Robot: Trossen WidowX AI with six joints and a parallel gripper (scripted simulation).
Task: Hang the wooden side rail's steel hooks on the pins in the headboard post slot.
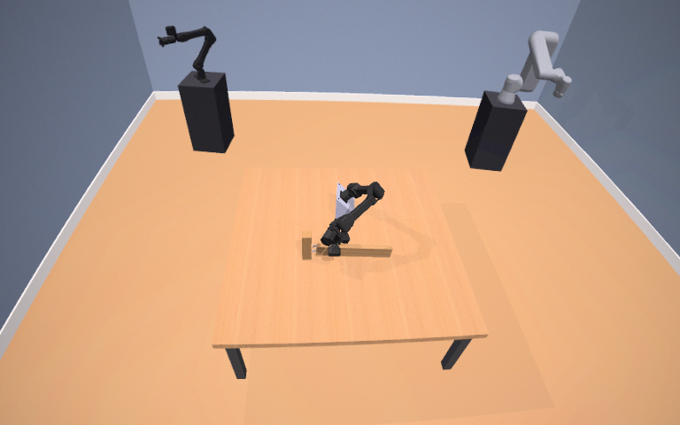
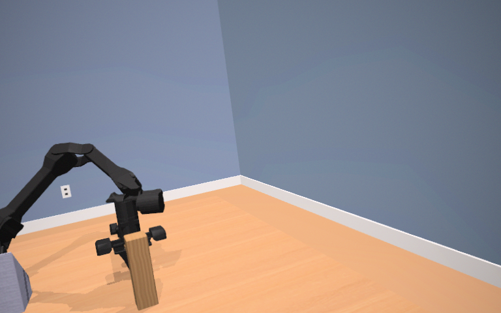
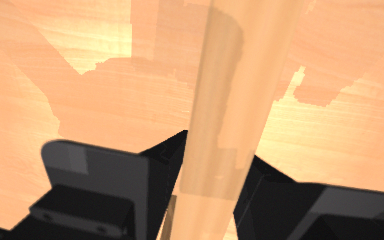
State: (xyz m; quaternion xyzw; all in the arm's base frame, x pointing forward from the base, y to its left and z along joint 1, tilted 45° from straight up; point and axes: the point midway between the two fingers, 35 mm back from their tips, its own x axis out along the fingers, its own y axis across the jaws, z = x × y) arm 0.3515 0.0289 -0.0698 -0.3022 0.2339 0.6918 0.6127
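Right now my gripper tip is 14 cm to the left of the headboard post, 4 cm below it and 2 cm short of it.
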